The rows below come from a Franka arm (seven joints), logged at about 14 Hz.
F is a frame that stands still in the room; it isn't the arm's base.
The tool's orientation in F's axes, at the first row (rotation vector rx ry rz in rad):
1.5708, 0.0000, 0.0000
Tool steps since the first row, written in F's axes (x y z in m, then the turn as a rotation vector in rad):
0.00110, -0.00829, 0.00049, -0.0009, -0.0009, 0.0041
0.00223, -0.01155, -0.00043, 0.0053, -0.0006, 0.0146
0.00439, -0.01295, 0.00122, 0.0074, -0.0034, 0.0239
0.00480, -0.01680, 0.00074, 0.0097, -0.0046, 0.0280
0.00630, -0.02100, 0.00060, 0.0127, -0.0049, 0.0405
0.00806, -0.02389, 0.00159, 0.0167, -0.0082, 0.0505
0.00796, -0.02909, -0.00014, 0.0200, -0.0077, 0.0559
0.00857, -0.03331, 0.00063, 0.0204, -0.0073, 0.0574
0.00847, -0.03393, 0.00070, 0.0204, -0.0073, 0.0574
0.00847, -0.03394, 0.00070, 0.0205, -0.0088, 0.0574
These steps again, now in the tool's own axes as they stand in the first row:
0.00110, 0.00049, 0.00829, -0.0009, 0.0041, 0.0009
0.00223, -0.00043, 0.01155, 0.0053, 0.0146, 0.0006
0.00439, 0.00122, 0.01295, 0.0074, 0.0239, 0.0034
0.00480, 0.00074, 0.01680, 0.0097, 0.0280, 0.0046
0.00630, 0.00060, 0.02100, 0.0127, 0.0405, 0.0049
0.00806, 0.00159, 0.02389, 0.0167, 0.0505, 0.0082
0.00796, -0.00014, 0.02909, 0.0200, 0.0559, 0.0077
0.00857, 0.00063, 0.03331, 0.0204, 0.0574, 0.0073
0.00847, 0.00070, 0.03393, 0.0204, 0.0574, 0.0073
0.00847, 0.00070, 0.03394, 0.0205, 0.0574, 0.0088

